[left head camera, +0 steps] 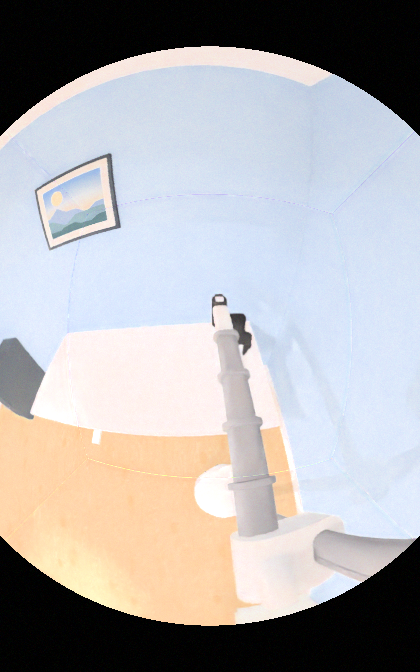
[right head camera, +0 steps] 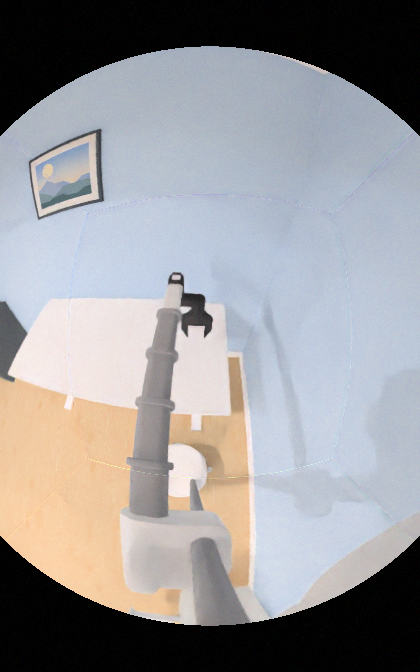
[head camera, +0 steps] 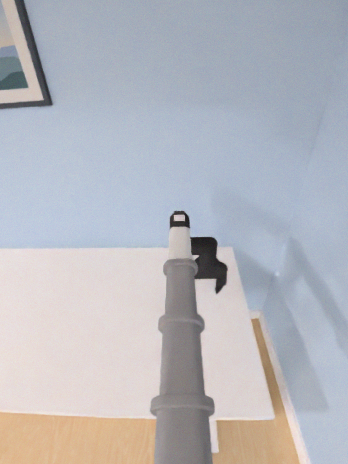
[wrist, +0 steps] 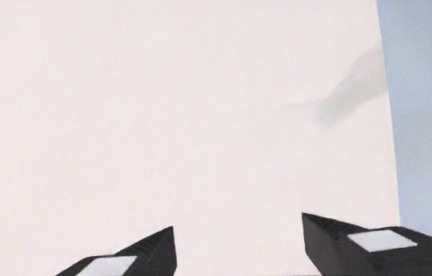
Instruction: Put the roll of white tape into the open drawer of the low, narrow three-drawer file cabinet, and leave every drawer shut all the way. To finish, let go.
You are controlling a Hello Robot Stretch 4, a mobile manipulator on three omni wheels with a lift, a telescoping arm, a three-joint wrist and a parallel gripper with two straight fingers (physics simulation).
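Pixels of known places: gripper, fingertip midpoint: [head camera: 204, 292] [wrist: 238, 239]; robot's base, link origin: [left head camera: 222, 489].
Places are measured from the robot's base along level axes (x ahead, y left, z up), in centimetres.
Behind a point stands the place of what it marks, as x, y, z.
My gripper [head camera: 206, 286] @(66.2, -8.7, 82.0) [right head camera: 196, 335] [wrist: 238, 239] @(66.2, -8.7, 82.0) is open over the right part of the white table, with nothing between its fingers. In the left head camera view it is partly hidden behind the arm. In the right head camera view a small white thing [right head camera: 210, 469] shows low down at the right edge of a round white seat; it may be the roll of tape, but it is too small to tell. The three-drawer file cabinet and its open drawer cannot be made out in these views.
The white table [head camera: 90, 330] @(58.7, 35.5, 69.2) [left head camera: 145, 380] @(61.8, 39.7, 69.2) [right head camera: 100, 345] [wrist: 150, 100] @(78.0, -0.5, 69.2) stands against the blue wall, near the right corner. A round white seat [left head camera: 214, 492] @(-0.3, 6.6, 18.7) [right head camera: 187, 462] stands in front of it, partly behind the arm. A dark grey object [left head camera: 20, 377] @(78.6, 217.2, 37.3) [right head camera: 9, 345] stands left of the table.
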